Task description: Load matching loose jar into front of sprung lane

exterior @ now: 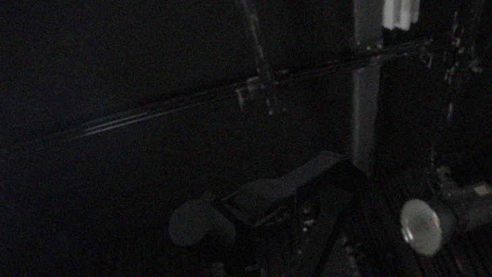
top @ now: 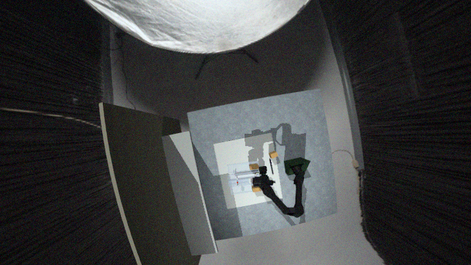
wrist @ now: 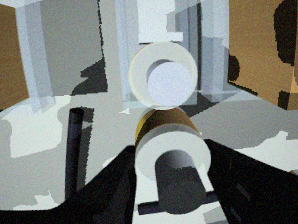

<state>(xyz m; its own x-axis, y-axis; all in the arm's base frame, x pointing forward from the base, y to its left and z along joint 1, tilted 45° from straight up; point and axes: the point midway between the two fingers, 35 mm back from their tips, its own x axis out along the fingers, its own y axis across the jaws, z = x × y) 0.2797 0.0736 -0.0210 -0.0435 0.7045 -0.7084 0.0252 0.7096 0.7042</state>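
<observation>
Right now my gripper tip is 190 mm short of the clear pusher lane, 40 mm above it and 20 mm to the right of it.
</observation>
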